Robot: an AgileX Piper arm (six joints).
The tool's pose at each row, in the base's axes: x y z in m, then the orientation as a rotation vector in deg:
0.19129, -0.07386, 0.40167, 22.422, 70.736, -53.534
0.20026, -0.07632, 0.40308, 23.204, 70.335, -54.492
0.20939, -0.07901, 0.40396, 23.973, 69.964, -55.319
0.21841, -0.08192, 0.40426, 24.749, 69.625, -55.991
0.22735, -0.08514, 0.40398, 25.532, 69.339, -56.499
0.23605, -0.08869, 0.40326, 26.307, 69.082, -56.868
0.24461, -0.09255, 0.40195, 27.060, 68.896, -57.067
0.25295, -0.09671, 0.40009, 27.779, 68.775, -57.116
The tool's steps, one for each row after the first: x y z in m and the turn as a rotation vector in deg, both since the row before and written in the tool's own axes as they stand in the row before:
-0.00002, 0.00524, 0.00782, 1.156, 0.023, -0.247
0.00054, 0.00550, 0.00780, 1.066, 0.046, -0.167
0.00113, 0.00556, 0.00760, 0.975, 0.079, -0.060
0.00177, 0.00558, 0.00749, 0.873, 0.130, 0.046
0.00228, 0.00541, 0.00737, 0.782, 0.153, 0.135
0.00294, 0.00534, 0.00726, 0.653, 0.205, 0.227
0.00355, 0.00517, 0.00714, 0.528, 0.245, 0.301

